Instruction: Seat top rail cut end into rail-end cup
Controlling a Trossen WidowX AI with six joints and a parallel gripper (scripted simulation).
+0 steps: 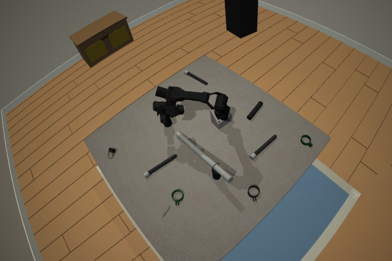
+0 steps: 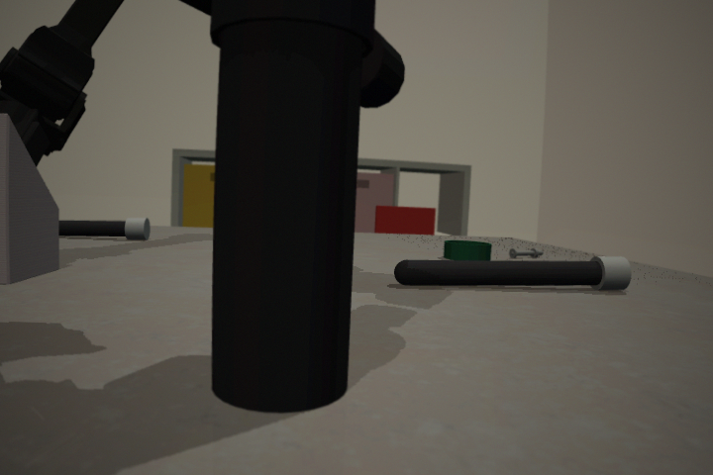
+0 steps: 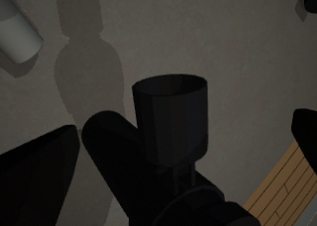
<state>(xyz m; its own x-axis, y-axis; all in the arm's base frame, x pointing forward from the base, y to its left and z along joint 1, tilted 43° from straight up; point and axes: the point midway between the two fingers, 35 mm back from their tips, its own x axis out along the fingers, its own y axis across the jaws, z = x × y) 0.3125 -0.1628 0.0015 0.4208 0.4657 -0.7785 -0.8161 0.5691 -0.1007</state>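
Now: gripper tip 3 cm to the left of the black rail-end cup and 4 cm above it. Also, from my gripper tip: short black tube 57 cm behind, 20 cm to the left, 18 cm below; bolt 29 cm ahead, 46 cm to the left, 19 cm below; small post 7 cm behind, 44 cm to the left, 9 cm below.
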